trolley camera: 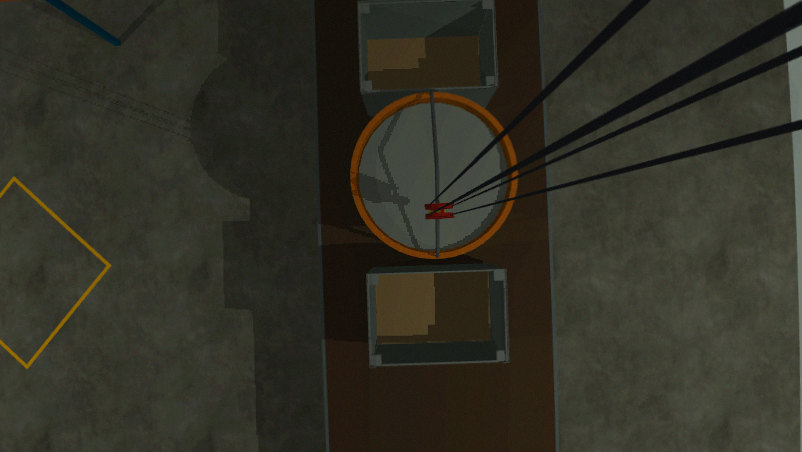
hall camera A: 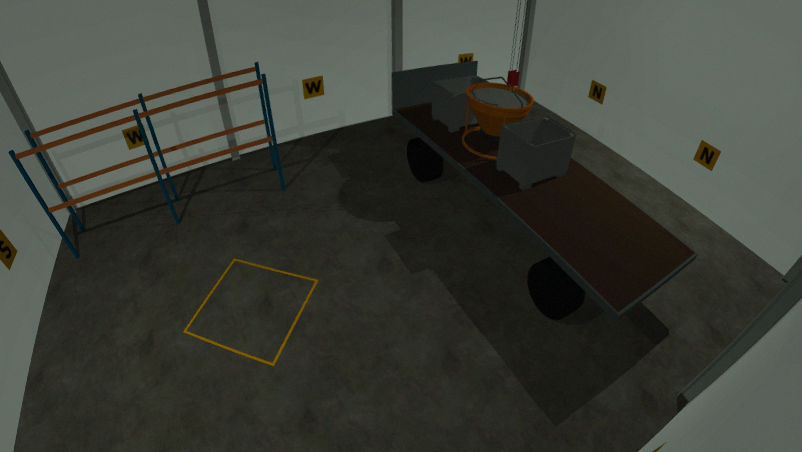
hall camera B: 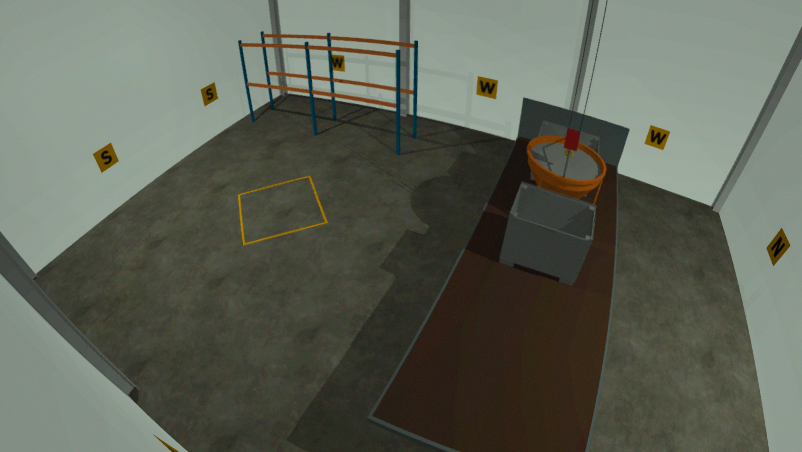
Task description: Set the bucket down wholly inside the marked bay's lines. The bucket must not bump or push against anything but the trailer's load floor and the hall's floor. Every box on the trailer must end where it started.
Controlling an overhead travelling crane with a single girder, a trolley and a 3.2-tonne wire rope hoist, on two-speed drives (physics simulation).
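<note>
The orange bucket [hall camera A: 491, 120] [hall camera B: 567, 184] [trolley camera: 376, 231] stands upright on the trailer's load floor [hall camera A: 606, 235] [hall camera B: 505, 348] [trolley camera: 438, 409], in the gap between two grey boxes. My hook [hall camera A: 511, 88] [hall camera B: 568, 152] [trolley camera: 438, 211] hangs under its red block and meets the bucket's raised bail, off the bowl's middle toward the near box [hall camera A: 533, 157] [hall camera B: 544, 247] [trolley camera: 438, 352]. It looks caught on the bail. The far box [hall camera A: 449, 103] [hall camera B: 556, 129] [trolley camera: 426, 22] is close behind the bucket. The marked bay [hall camera A: 295, 322] [hall camera B: 285, 233] [trolley camera: 61, 221] is a yellow outline on the floor.
The trailer's headboard [hall camera A: 407, 89] [hall camera B: 612, 140] rises behind the far box. A blue and orange rack [hall camera A: 156, 166] [hall camera B: 398, 101] stands by the W wall, beyond the bay. One blue rack post [trolley camera: 84, 21] shows at the trolley view's upper left.
</note>
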